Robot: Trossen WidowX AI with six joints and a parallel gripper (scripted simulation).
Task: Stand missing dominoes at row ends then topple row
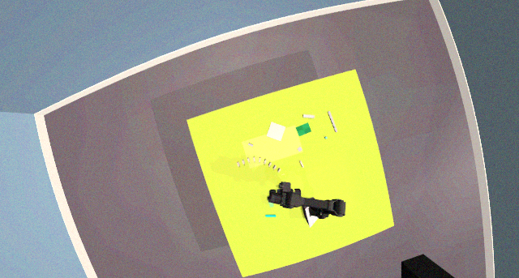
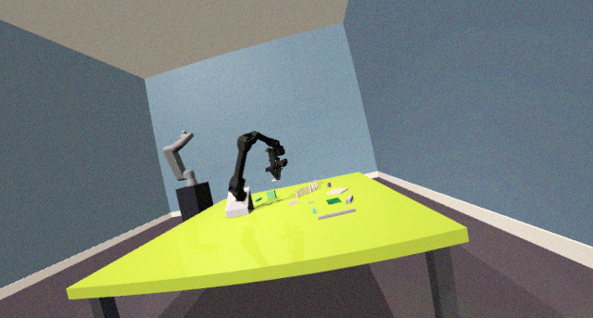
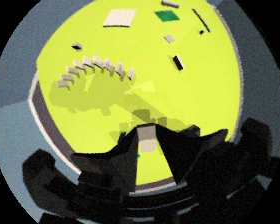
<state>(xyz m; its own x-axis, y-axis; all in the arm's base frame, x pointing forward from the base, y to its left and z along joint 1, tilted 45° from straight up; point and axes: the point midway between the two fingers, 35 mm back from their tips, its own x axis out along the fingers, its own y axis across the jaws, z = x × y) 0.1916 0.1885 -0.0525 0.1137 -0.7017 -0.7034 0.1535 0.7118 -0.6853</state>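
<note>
Right now the green block is 11 cm behind my gripper tip, 9 cm to the left of it and 11 cm below it. Round my gripper tip: green tile: 35 cm ahead, 22 cm to the right, 14 cm below; then white square tile: 37 cm ahead, 3 cm to the right, 14 cm below; then cyan bar: 23 cm behind, 11 cm to the left, 13 cm below.
</note>
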